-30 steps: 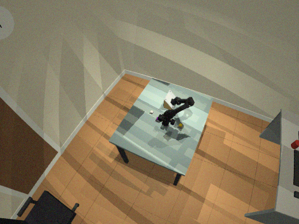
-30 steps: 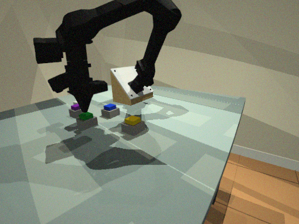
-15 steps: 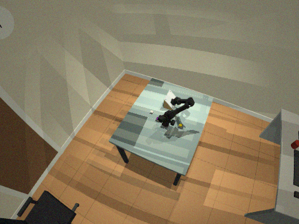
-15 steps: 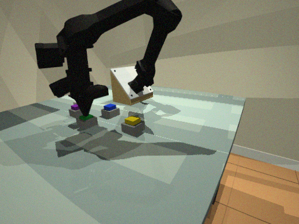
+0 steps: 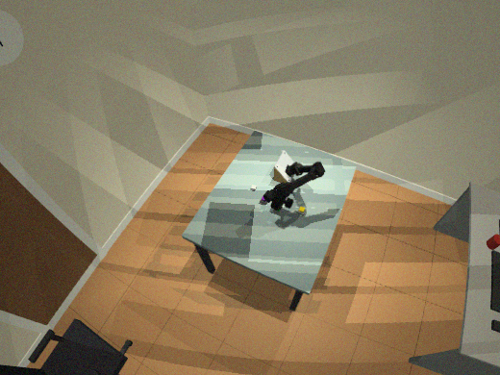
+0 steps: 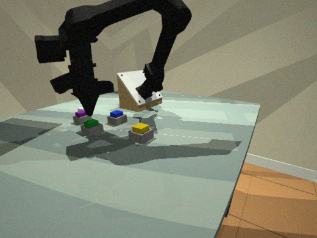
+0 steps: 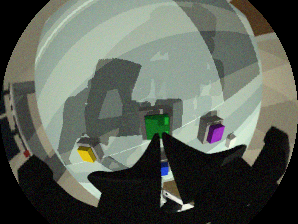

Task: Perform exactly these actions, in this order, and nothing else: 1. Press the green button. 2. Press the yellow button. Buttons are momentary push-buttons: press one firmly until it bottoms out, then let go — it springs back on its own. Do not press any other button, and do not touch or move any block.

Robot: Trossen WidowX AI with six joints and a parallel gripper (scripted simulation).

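Now: the green button 2 cm below my gripper tip. Round my gripper tip: blue button: 10 cm behind, 2 cm below, 1 cm to the left; then purple button: 11 cm to the right, 4 cm behind, 2 cm below; then yellow button: 15 cm to the left, 4 cm behind, 2 cm below.
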